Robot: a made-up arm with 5 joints. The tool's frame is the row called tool. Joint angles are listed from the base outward. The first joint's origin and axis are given. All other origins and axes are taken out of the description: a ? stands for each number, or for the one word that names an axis. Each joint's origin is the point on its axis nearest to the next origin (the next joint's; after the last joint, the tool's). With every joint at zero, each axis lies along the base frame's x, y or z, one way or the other. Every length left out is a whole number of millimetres.
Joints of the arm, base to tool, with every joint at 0 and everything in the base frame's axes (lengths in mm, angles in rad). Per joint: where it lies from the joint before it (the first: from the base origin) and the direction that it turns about. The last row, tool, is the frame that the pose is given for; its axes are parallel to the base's.
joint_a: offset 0 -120 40 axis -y
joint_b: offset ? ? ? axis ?
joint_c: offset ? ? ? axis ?
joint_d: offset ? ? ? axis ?
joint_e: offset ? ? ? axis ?
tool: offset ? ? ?
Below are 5 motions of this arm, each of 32 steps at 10 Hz.
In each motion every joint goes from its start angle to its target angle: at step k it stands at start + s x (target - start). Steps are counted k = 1, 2, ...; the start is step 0. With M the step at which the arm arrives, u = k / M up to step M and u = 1 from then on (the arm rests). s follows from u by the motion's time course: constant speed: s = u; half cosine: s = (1 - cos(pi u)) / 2; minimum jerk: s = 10 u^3 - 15 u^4 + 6 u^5.
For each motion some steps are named. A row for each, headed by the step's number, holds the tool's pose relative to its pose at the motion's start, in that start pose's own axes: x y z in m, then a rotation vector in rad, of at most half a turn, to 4 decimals.
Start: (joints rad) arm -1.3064 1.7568 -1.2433 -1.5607 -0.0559
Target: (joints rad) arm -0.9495 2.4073 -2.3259 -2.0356 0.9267
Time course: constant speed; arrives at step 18
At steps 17, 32:
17: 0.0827 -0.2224 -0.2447 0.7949 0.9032 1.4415
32: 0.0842 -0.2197 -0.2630 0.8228 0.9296 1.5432

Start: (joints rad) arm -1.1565 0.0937 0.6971 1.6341 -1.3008
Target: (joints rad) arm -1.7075 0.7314 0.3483 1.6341 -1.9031
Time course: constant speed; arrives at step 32
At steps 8, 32:
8: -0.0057 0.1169 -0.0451 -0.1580 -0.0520 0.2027
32: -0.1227 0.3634 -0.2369 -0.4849 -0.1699 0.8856

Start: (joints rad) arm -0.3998 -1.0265 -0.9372 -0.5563 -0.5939
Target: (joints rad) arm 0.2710 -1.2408 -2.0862 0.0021 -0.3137
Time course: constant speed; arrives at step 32
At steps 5, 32:
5: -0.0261 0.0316 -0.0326 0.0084 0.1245 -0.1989
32: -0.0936 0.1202 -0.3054 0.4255 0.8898 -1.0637

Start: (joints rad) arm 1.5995 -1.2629 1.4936 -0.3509 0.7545
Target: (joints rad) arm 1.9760 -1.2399 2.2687 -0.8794 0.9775
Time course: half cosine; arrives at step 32
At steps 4, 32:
4: -0.0087 0.0096 0.0017 -0.0305 -0.0184 -0.0036
32: -0.1501 0.2829 -0.0163 -0.9608 -0.3190 -0.2453

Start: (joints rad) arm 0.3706 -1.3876 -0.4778 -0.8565 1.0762
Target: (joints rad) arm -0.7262 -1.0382 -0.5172 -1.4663 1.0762
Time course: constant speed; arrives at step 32
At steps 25, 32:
25: 0.0804 -0.2651 0.4308 -1.0596 0.2925 0.7993
32: 0.1443 -0.2688 0.5684 -1.3038 0.3944 1.0695

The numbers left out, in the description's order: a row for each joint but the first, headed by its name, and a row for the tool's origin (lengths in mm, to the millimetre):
joint_b: xyz -170 0 300, axis +x
joint_c: xyz 0 -110 290, axis -y
joint_d: xyz -70 0 190, axis -z
joint_e: xyz -30 -120 0, axis +y
tool: xyz -40 0 90

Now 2 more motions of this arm.
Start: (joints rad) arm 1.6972 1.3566 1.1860 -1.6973 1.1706
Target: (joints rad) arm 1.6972 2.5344 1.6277 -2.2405 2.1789
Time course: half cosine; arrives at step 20
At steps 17, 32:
17: 0.0889 0.2759 -0.1938 0.6480 0.8697 -0.3697
32: 0.1002 0.2897 -0.1979 0.7021 0.9313 -0.3616

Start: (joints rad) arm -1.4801 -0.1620 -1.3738 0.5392 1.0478
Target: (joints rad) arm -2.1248 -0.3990 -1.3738 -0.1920 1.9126
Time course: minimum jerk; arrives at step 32
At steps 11, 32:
11: -0.0587 0.0439 0.0838 -0.1474 0.3065 -0.0394
32: -0.1527 0.2582 0.3266 -0.5843 1.4148 -0.3009

